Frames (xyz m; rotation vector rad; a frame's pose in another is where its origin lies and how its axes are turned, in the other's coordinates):
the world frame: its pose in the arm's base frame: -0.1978 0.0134 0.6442 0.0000 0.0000 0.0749
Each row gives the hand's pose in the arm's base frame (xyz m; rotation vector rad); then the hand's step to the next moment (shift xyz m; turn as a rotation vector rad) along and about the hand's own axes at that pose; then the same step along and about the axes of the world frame.
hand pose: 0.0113 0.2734 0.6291 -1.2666 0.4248 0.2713
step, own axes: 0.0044 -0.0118 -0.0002 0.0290 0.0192 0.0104
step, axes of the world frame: 0.0086 -0.0043 0.0081 0.0204 0.0129 -0.0271
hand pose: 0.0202 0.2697 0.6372 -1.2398 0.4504 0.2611
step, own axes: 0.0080 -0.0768 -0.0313 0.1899 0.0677 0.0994
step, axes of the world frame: 0.0300 -0.0564 0.0535 0.1649 0.0938 -0.1206
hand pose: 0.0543 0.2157 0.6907 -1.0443 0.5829 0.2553
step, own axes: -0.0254 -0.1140 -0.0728 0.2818 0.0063 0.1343
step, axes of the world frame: -0.0008 -0.1176 0.0715 0.2797 0.0787 -0.1144
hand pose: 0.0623 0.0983 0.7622 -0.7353 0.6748 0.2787
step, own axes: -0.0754 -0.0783 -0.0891 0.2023 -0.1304 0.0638
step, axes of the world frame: -0.0715 -0.1136 0.0418 0.2383 -0.0662 -0.0291
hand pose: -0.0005 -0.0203 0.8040 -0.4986 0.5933 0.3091
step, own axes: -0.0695 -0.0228 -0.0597 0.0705 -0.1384 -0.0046
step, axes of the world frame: -0.0768 -0.0545 0.0070 0.1024 -0.1168 0.0037
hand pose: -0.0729 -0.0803 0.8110 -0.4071 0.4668 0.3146
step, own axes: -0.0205 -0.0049 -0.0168 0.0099 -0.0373 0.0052
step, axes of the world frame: -0.0228 -0.0142 -0.0021 0.0223 -0.0300 0.0107
